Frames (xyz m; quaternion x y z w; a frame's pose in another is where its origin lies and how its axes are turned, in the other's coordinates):
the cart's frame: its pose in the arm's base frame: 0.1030 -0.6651 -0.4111 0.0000 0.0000 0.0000 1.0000
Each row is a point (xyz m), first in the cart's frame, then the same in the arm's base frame.
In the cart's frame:
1: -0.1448 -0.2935 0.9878
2: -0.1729 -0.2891 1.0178
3: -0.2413 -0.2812 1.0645
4: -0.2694 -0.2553 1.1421
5: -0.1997 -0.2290 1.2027
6: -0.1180 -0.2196 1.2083
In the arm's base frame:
1: -0.0418 -0.9586 0.5767
2: -0.0699 -0.9542 0.6067
3: -0.1383 -0.9463 0.6534
4: -0.1664 -0.9204 0.7310
5: -0.0967 -0.8941 0.7916
6: -0.0150 -0.8847 0.7972

